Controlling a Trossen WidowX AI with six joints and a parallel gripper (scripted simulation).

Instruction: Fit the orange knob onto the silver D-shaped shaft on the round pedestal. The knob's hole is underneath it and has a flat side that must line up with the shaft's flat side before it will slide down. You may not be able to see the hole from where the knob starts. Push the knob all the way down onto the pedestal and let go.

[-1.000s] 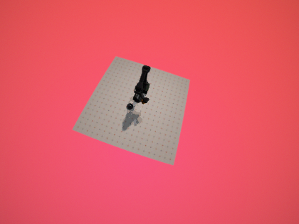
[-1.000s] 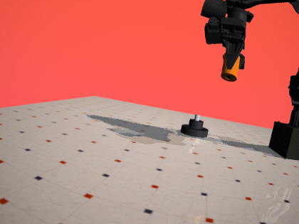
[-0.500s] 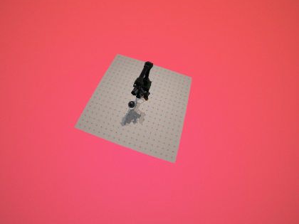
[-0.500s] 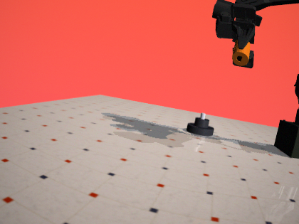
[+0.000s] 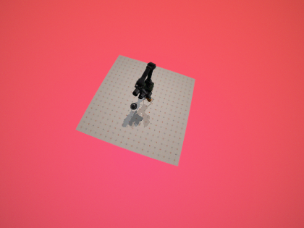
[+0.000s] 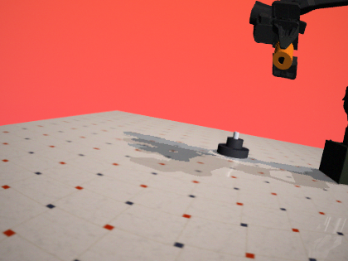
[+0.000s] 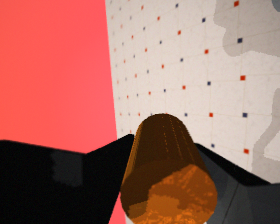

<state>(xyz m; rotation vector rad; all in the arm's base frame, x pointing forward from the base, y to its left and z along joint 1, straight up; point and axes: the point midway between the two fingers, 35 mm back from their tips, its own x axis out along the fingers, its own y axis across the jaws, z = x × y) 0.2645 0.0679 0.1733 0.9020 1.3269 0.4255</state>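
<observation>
My gripper tip is 10 mm past the orange knob, 20 mm to the left of it and 20 mm below it. From my gripper tip the other things lie so: black round pedestal 50 mm ahead, 180 mm to the right, 210 mm below.
</observation>
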